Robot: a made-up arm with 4 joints.
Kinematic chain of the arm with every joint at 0, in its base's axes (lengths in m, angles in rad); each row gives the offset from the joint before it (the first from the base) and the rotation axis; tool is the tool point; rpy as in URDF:
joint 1: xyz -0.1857 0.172 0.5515 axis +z
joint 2: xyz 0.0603 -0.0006 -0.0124 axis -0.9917 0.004 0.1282
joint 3: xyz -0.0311 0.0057 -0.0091 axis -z
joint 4: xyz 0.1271 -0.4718 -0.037 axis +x
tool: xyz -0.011 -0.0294 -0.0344 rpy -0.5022 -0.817 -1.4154
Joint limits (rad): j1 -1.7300..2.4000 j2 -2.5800..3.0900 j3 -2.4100..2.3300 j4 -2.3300..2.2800
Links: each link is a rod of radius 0.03 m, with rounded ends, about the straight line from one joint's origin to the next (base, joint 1, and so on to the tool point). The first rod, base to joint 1, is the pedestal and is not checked.
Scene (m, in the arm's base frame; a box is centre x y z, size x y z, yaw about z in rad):
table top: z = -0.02
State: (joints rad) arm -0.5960 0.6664 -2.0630 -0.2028
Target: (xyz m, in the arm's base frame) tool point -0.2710 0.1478 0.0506
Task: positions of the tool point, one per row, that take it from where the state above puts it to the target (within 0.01 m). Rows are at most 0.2 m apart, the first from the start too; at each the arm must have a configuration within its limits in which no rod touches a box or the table.
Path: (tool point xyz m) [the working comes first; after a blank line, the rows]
Joints at the target: -0.9805 -1.2169 0.2477 0.3878
Straight joint move there: clear.

1: 0.3207 0.0323 0.3719
2: 0.2754 -0.1153 0.4451
3: 0.1644 -0.2413 0.4554
4: 0.0188 -0.3100 0.4011
5: -0.1237 -0.2991 0.2997
6: -0.2297 -0.2058 0.1835
7: -0.2793 -0.0465 0.0896
8: -0.2710 0.1478 0.0506

